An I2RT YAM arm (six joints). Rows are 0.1 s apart.
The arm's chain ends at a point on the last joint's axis. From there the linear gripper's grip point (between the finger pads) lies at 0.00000 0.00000 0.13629 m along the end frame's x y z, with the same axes.
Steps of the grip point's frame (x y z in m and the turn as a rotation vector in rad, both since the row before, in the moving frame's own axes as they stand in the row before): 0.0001 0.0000 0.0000 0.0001 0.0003 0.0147; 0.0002 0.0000 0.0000 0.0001 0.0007 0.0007; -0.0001 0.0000 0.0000 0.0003 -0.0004 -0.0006; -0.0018 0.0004 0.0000 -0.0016 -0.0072 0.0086; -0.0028 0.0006 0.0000 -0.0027 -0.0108 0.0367; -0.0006 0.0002 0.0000 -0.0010 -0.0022 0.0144
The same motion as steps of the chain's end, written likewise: 0.0001 0.0000 0.0000 0.0001 0.0003 0.0147; 0.0001 0.0000 0.0000 0.0001 0.0007 0.0007; 0.0000 0.0000 0.0000 0.0003 -0.0004 -0.0006; -0.0008 0.0002 0.0000 -0.0016 -0.0072 0.0086; -0.0013 0.0003 0.0000 -0.0027 -0.0108 0.0367; -0.0003 0.0001 0.0000 -0.0010 -0.0022 0.0144
